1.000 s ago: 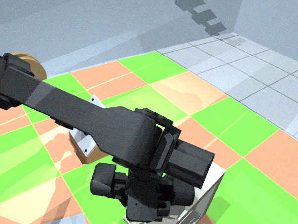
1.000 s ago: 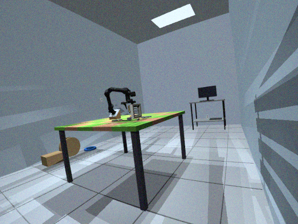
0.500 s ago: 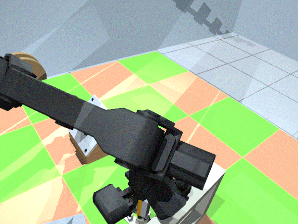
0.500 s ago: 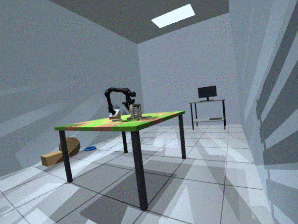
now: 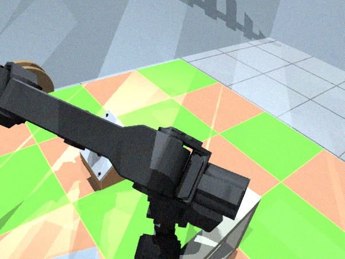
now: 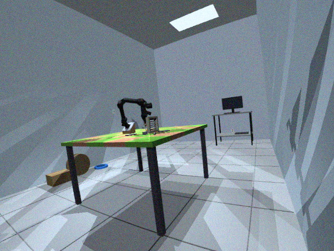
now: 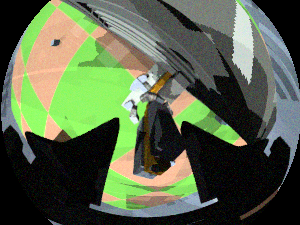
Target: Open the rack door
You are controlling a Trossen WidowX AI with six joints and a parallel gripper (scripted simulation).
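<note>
Now: the small dark cube 250 mm to the left of my gripper tip, 110 mm below it and 100 mm behind it.
</note>
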